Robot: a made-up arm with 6 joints.
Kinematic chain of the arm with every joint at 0, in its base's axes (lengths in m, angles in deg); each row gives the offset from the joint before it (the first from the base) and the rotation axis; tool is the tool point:
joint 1: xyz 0 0 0.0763 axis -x
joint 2: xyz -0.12 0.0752 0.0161 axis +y
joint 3: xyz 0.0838 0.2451 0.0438 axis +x
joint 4: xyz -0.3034 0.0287 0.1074 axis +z
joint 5: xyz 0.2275 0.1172 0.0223 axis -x
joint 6: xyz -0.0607 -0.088 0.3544 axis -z
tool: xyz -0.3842 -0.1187 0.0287
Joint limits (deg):
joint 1: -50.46..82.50
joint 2: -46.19..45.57
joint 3: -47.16..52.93
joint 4: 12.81..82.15
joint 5: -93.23..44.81
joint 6: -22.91..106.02
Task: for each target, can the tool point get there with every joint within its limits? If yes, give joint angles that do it. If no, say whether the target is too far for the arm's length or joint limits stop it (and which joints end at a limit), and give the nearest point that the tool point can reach.
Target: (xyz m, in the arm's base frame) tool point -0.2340 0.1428 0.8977
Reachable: yes | joints -23.22 26.28 -29.59 61.75 4.61 20.52
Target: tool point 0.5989 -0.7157 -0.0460
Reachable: no: joint limits stop it (at a limit: joint 1, joint 2, joint 3, joint 4, joint 6) | nearest point 0.1921 -0.3980 0.2700 | short by 0.605 m
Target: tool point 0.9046 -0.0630 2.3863
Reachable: no: too far | nearest point 0.1203 0.0131 1.0618 | short by 1.541 m
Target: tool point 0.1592 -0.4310 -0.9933
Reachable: no: joint limits stop it (at a limit: joint 1, joint 2, joint 3, joint 5, joint 6) | nearest point -0.0471 -0.2450 -0.8642 | short by 0.306 m
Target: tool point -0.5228 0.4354 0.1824
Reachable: yes | joints 46.91 -23.25 -13.38 20.83 -79.10 68.36
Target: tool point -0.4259 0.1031 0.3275
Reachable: yes | joints 22.71 -7.65 -4.76 28.77 -50.93 2.25
